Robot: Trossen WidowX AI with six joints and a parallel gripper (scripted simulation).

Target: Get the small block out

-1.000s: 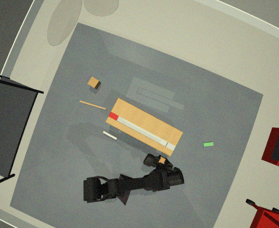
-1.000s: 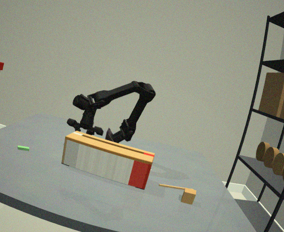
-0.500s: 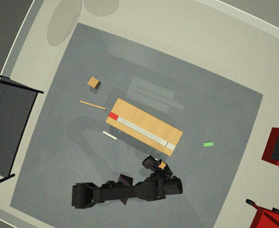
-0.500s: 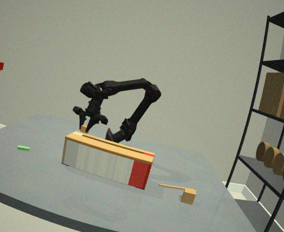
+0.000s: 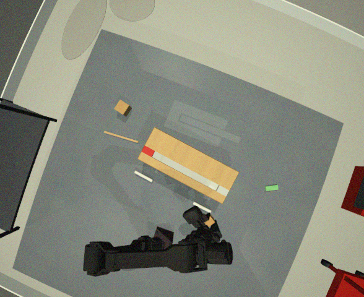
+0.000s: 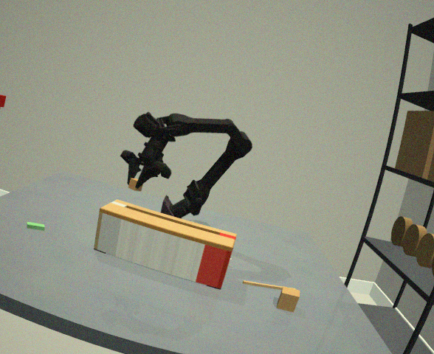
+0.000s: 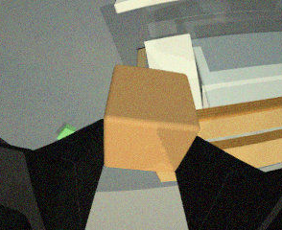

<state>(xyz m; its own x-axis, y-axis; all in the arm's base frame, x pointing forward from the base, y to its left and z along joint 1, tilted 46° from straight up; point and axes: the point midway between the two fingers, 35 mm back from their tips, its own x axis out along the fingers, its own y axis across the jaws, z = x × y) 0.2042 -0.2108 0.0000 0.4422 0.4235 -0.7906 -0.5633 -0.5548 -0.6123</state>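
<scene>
My gripper tip is 1 cm to the right of the tan block and 1 cm past it. Round my gripper tip: box 15 cm to the left, 12 cm ahead, 11 cm below; then thin tan stick 47 cm to the left, 19 cm ahead, 17 cm below.
</scene>
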